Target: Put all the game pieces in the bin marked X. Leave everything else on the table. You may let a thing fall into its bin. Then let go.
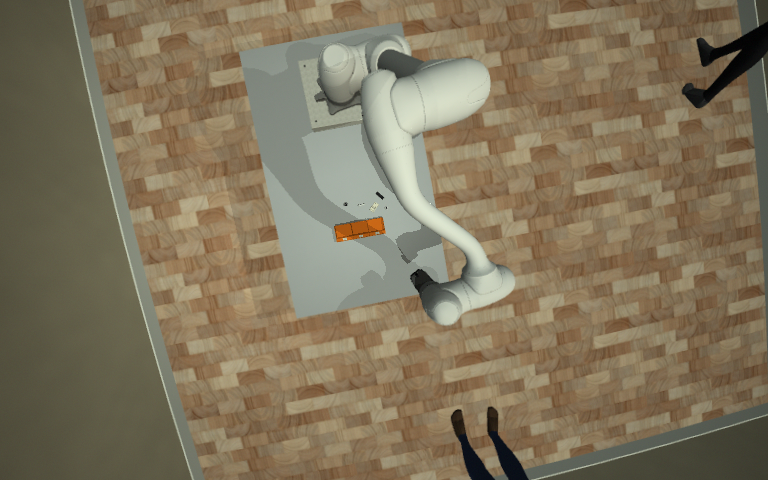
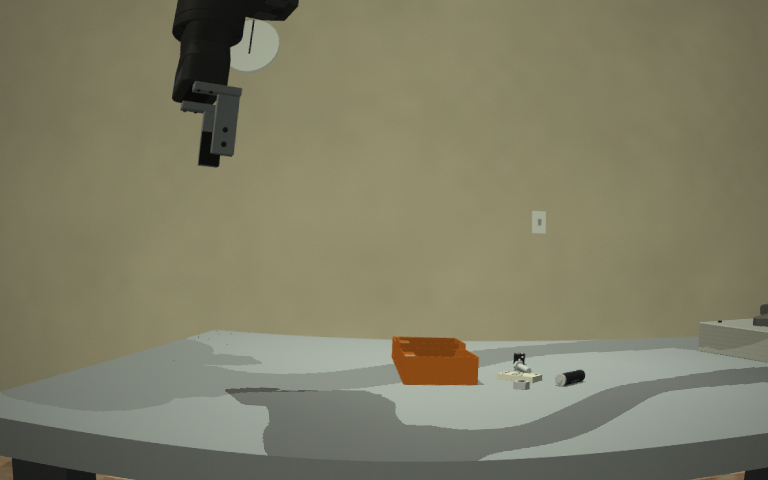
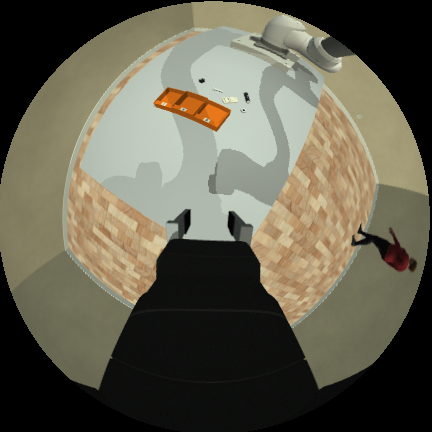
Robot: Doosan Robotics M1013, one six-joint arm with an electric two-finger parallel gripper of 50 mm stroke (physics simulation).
An orange three-compartment bin shows in image 1, in image 2 [419, 360] and in image 3. One and the same spot on the orange three-compartment bin: [image 3: 196, 107] is [image 1: 364, 227].
